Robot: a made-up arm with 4 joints. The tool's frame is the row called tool.
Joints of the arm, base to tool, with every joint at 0 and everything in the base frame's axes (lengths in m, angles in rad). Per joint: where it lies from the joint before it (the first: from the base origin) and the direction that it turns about. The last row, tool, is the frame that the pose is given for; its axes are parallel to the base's.
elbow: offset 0 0 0.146 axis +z
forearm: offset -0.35 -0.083 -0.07 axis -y
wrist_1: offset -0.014 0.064 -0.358 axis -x
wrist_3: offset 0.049 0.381 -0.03 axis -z
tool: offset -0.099 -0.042 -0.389
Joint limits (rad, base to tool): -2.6..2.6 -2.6..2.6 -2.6..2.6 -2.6..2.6
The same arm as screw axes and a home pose.
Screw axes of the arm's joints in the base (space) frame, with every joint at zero. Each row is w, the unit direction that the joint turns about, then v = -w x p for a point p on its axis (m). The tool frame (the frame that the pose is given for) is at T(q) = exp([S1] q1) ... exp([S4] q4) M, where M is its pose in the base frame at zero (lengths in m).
S1 = (0, 0, 1, 0, 0, 0)
S2 = (0, -1, 0, 0.076, 0, 0.35)
S3 = (-1, 0, 0, 0, 0.282, -0.019)
S4 = (0, 0, -1, -0.362, -0.315, 0)
M: xyz -0.414 0.32 -0.701 (m) quaternion w x y z 1 0 0 0
Joint limits (rad, base to tool): -2.6..2.6 -2.6..2.6 -2.6..2.6 -2.6..2.6

